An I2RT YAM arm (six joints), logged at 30 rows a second.
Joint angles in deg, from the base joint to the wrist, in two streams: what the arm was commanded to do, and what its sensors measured. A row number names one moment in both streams.
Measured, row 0: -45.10, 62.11, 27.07, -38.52, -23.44, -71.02
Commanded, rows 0 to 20: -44.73, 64.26, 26.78, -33.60, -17.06, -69.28; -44.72, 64.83, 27.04, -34.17, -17.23, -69.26; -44.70, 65.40, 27.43, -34.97, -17.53, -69.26; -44.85, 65.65, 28.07, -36.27, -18.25, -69.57; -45.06, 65.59, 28.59, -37.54, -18.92, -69.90; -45.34, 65.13, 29.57, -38.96, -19.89, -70.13; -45.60, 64.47, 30.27, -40.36, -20.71, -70.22; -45.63, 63.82, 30.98, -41.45, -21.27, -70.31; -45.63, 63.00, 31.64, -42.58, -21.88, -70.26; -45.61, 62.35, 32.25, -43.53, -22.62, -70.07; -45.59, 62.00, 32.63, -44.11, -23.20, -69.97; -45.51, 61.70, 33.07, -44.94, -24.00, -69.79; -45.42, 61.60, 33.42, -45.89, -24.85, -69.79; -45.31, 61.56, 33.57, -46.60, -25.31, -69.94; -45.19, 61.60, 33.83, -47.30, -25.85, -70.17; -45.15, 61.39, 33.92, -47.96, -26.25, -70.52; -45.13, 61.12, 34.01, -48.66, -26.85, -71.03; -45.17, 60.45, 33.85, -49.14, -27.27, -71.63; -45.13, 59.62, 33.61, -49.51, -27.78, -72.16; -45.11, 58.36, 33.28, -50.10, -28.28, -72.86; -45.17, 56.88, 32.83, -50.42, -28.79, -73.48
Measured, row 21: -45.43, 59.79, 33.26, -47.05, -25.80, -71.48
